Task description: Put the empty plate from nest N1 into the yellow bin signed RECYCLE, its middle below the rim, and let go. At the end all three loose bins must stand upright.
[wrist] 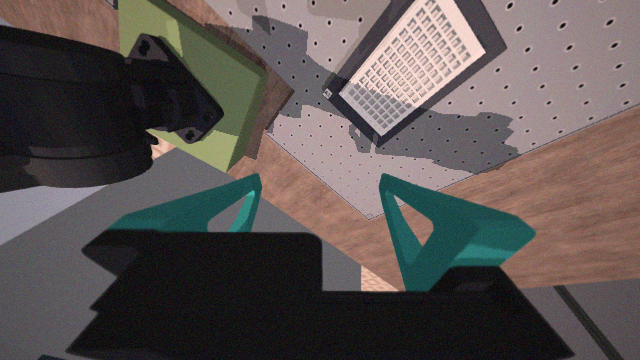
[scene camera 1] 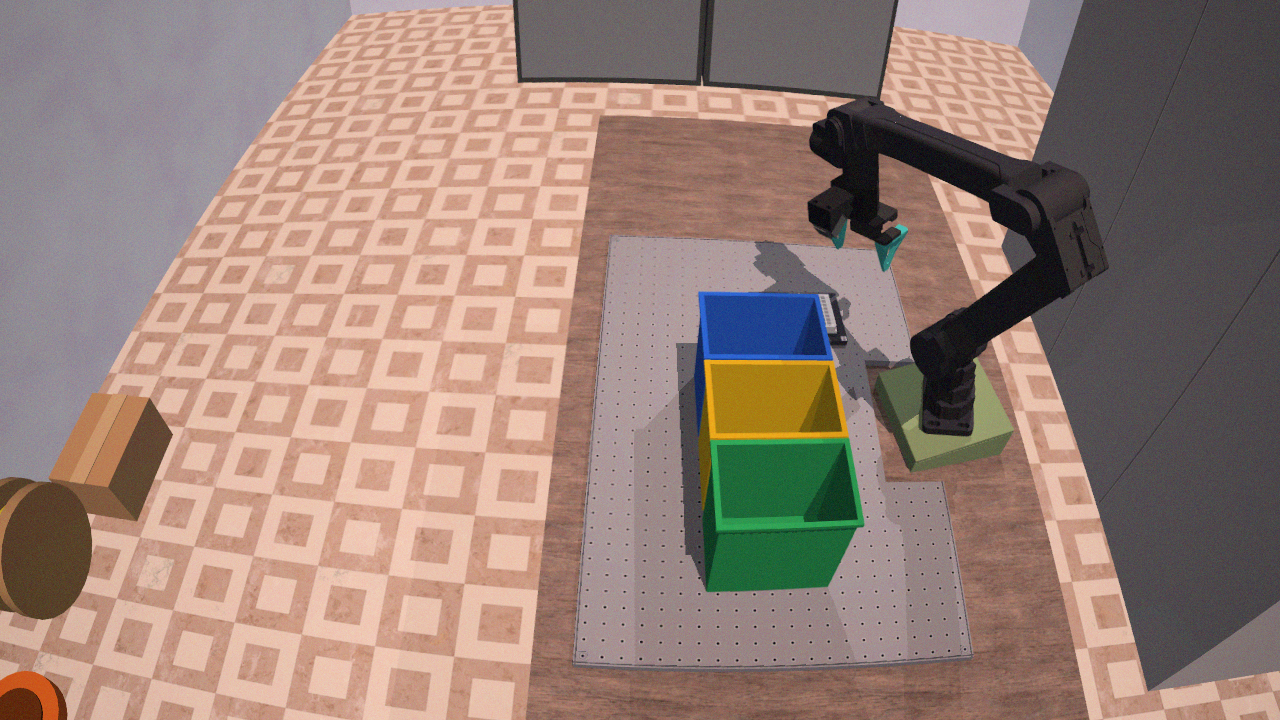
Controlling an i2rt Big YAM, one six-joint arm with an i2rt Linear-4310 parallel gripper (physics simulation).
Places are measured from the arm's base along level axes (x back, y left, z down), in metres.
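Pixels of known places: gripper, between the fingertips: (wrist: 320,180) (scene camera 1: 862,258); arm's base, origin of its link: (wrist: 178,96) (scene camera 1: 947,404).
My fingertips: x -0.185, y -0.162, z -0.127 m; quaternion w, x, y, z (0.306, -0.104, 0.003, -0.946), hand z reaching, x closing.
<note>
For each thing: its top centre in the pictures, then the offset to it from my fingertips. Level surfaces: height alone.
- white gridded plate, centre of its top: (wrist: 402,76) (scene camera 1: 798,309) dy +0.003, dx -0.087, dz +0.138 m
- yellow bin, centre of its top: (scene camera 1: 775,397) dy +0.340, dx -0.106, dz -0.016 m
- blue bin, centre of its top: (scene camera 1: 764,324) dy +0.211, dx -0.139, dz -0.016 m
- green bin, centre of its top: (scene camera 1: 787,482) dy +0.468, dx -0.073, dz -0.016 m
- grey perforated board, height of its surface: dz +0.164 m
- brown wooden surface, height of its surface: dz +0.177 m
A white gridded plate (scene camera 1: 827,313) (wrist: 425,65) lies flat in a dark nest (scene camera 1: 841,334) (wrist: 494,46), beside the blue bin; the mark on the nest's corner is too small to read surely. The yellow bin (scene camera 1: 771,394) stands upright between the blue bin (scene camera 1: 762,324) and the green bin (scene camera 1: 776,559), both upright; its sign does not show. The inside that shows of the yellow bin holds no plate. My gripper (scene camera 1: 862,257) (wrist: 320,180) is open and empty, with teal fingers pointing down, above and behind the nest in the scene view. The bin hides part of the nest there.
The bins stand close in a row on a grey perforated board (scene camera 1: 626,573) (wrist: 565,85), which lies on a brown wooden surface (scene camera 1: 698,170) (wrist: 570,200). The arm's green base block (scene camera 1: 989,434) (wrist: 245,82) stands right of the bins. A tall grey cabinet (scene camera 1: 1163,358) stands at the right.
</note>
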